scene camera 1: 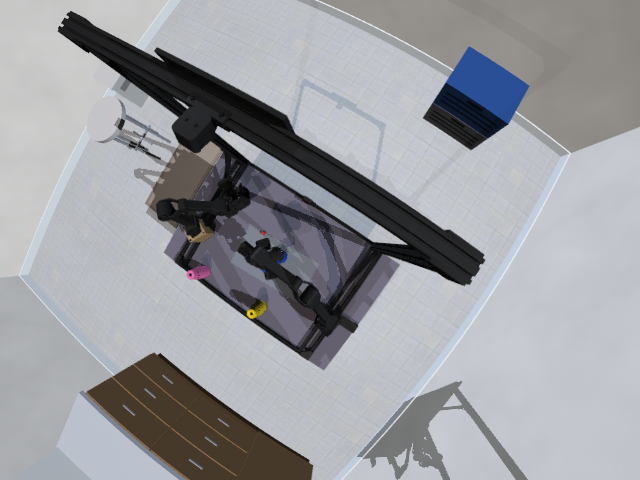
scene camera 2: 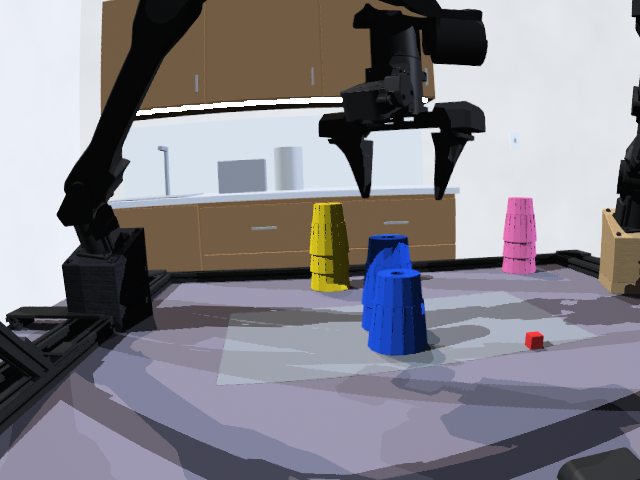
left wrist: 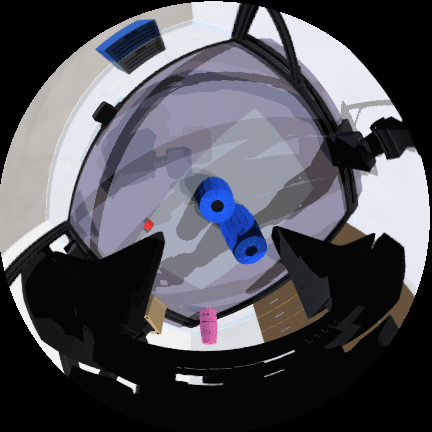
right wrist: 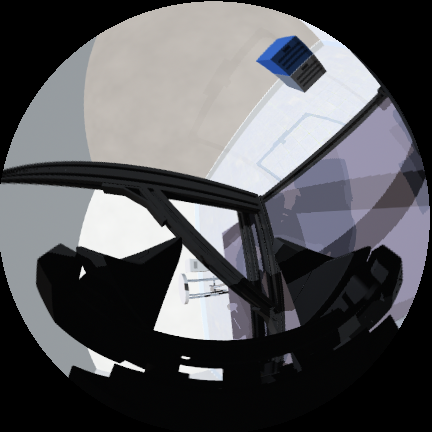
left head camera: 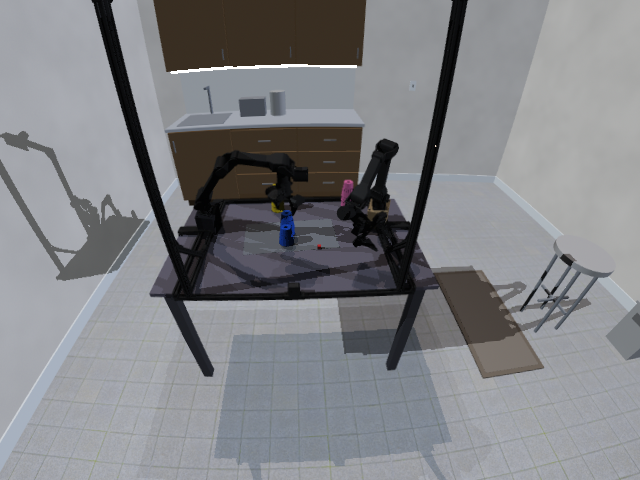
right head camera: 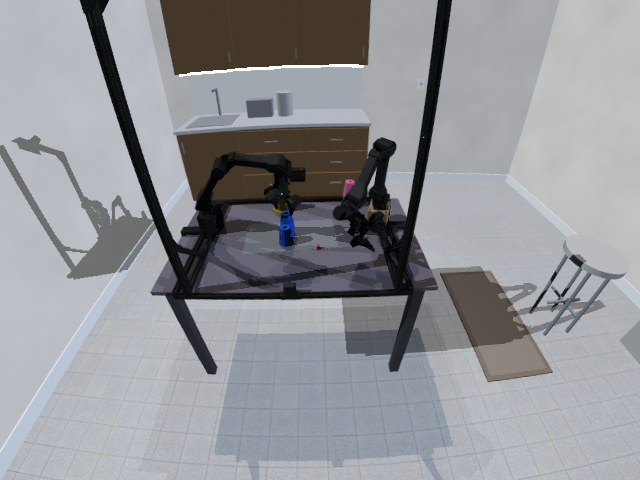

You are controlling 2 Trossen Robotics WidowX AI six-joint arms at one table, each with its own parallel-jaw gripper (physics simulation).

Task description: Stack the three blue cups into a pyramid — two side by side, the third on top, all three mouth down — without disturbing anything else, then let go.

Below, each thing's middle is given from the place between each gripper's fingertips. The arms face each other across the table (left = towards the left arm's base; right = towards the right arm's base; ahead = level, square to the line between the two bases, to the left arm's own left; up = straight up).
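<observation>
There's the pale mat (scene camera 2: pixel 291 345), and from my right hand it's 290 mm ahead, 380 mm to the left and 150 mm below.
As for my left hand, the pale mat is 170 mm below it, 60 mm ahead of it and 10 mm to the right of it.
</observation>
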